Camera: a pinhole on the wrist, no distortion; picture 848 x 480 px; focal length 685.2 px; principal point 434.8 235.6 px. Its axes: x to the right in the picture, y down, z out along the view. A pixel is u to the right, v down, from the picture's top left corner.
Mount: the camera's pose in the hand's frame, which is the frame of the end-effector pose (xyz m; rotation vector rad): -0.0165 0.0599 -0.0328 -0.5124 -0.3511 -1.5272
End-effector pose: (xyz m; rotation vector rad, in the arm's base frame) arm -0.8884 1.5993 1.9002 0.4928 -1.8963 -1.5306
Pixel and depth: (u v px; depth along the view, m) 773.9 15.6 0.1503
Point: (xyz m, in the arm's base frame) -0.9403 1.7489 1.9464
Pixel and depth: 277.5 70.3 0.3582
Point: -0.9662 1.8943 2.1640
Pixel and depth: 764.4 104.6 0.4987
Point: -1.1938 2.0433 1.9413
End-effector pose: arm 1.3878 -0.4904 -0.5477 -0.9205 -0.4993 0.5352
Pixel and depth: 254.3 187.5 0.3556
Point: 1.1751 -0.2004 -0.7101
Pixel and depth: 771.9 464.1 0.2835
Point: 1.2866 -0.2159 -0.4628
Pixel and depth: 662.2 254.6 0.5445
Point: 1.0714 -0.0462 -0.4308
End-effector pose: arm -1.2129 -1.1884 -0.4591 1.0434 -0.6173 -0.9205
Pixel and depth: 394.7 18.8 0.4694
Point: -1.4505 -1.1815 -0.0101
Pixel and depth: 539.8 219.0 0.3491
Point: -1.3739 -1.2889 -0.1625
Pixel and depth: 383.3 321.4 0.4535
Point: -1.3236 -1.3425 -0.0305
